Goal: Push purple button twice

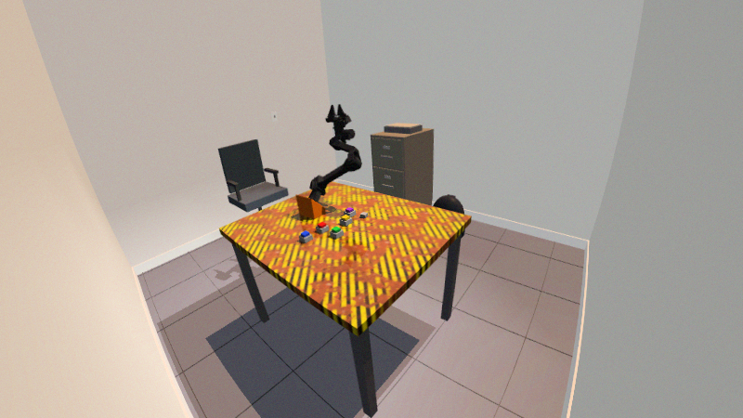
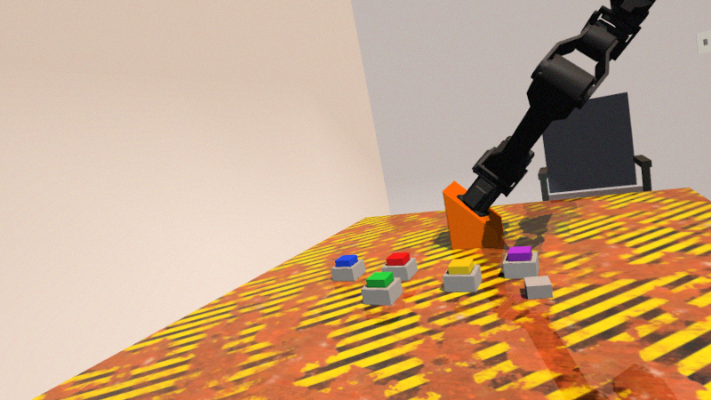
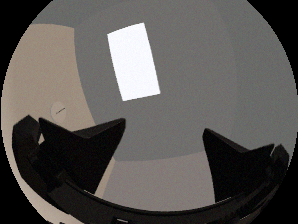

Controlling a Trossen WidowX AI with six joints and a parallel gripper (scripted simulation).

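The purple button lies 550 mm below my gripper tip, 280 mm ahead of it and 190 mm to the right of it. From my gripper tip the other things lie so: red button: 550 mm below, 400 mm to the right, 310 mm ahead; then grey block: 570 mm below, 360 mm ahead, 150 mm to the right; then yellow button: 550 mm below, 340 mm ahead, 270 mm to the right.
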